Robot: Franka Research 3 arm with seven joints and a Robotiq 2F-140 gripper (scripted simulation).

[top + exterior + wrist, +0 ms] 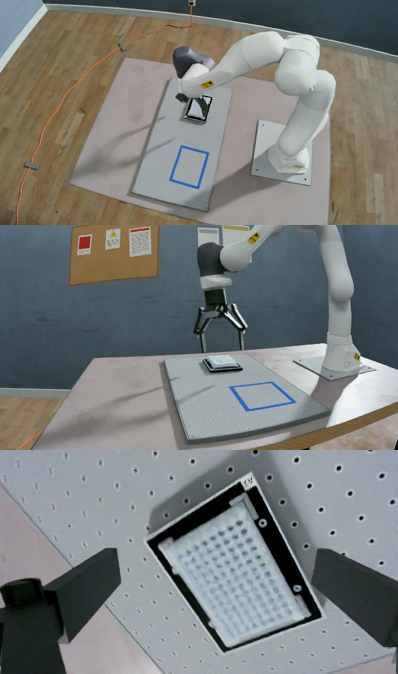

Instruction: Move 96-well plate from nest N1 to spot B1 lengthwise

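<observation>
The 96-well plate is 60 mm below my hand, 40 mm to the right of it and 10 mm behind it. Also, from my hand: black plate nest N1: 70 mm below, 40 mm to the right, 10 mm behind.
</observation>
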